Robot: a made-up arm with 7 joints. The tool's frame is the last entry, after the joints.
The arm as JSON. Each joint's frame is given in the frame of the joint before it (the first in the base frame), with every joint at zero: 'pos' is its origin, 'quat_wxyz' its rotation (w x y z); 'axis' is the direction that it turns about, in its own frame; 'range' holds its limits. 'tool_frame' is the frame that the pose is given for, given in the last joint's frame.
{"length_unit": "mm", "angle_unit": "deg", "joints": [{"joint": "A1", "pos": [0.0, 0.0, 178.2], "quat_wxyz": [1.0, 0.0, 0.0, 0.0], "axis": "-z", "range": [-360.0, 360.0]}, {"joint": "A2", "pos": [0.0, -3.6, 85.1], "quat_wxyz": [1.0, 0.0, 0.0, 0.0], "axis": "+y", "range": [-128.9, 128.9]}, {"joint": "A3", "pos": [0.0, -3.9, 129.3], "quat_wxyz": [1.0, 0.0, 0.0, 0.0], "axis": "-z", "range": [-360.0, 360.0]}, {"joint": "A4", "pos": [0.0, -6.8, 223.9], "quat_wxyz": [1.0, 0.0, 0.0, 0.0], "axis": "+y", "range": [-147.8, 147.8]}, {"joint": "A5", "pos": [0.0, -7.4, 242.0], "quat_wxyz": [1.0, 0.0, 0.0, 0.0], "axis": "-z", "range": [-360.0, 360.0]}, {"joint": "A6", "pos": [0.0, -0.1, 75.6], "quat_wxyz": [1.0, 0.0, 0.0, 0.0], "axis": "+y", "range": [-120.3, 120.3]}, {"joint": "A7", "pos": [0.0, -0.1, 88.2], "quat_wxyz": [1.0, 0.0, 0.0, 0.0], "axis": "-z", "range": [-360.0, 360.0]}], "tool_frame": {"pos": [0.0, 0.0, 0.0], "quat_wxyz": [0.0, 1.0, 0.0, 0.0]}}
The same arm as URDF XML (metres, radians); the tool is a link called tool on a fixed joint. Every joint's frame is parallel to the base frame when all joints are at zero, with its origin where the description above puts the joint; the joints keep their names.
<robot name="arm">
<joint name="tool_joint" type="fixed"><parent link="link7"/><child link="tool"/><origin xyz="0.0000 0.0000 0.0000" rpy="3.1416 0.0000 0.0000"/></joint>
<joint name="A7" type="revolute"><parent link="link6"/><child link="link7"/><origin xyz="0.0000 -0.0001 0.0882"/><axis xyz="0 0 -1"/><limit lower="-6.2832" upper="6.2832"/></joint>
<joint name="A6" type="revolute"><parent link="link5"/><child link="link6"/><origin xyz="0.0000 -0.0001 0.0756"/><axis xyz="0 1 0"/><limit lower="-2.0996" upper="2.0996"/></joint>
<joint name="A5" type="revolute"><parent link="link4"/><child link="link5"/><origin xyz="0.0000 -0.0074 0.2420"/><axis xyz="0 0 -1"/><limit lower="-6.2832" upper="6.2832"/></joint>
<joint name="A4" type="revolute"><parent link="link3"/><child link="link4"/><origin xyz="0.0000 -0.0068 0.2239"/><axis xyz="0 1 0"/><limit lower="-2.5796" upper="2.5796"/></joint>
<joint name="A3" type="revolute"><parent link="link2"/><child link="link3"/><origin xyz="0.0000 -0.0039 0.1293"/><axis xyz="0 0 -1"/><limit lower="-6.2832" upper="6.2832"/></joint>
<joint name="A2" type="revolute"><parent link="link1"/><child link="link2"/><origin xyz="0.0000 -0.0036 0.0851"/><axis xyz="0 1 0"/><limit lower="-2.2497" upper="2.2497"/></joint>
<joint name="A1" type="revolute"><parent link="base"/><child link="link1"/><origin xyz="0.0000 0.0000 0.1782"/><axis xyz="0 0 -1"/><limit lower="-6.2832" upper="6.2832"/></joint>
<link name="base"/>
<link name="link1"/>
<link name="link2"/>
<link name="link3"/>
<link name="link4"/>
<link name="link5"/>
<link name="link6"/>
<link name="link7"/>
<link name="tool"/>
</robot>

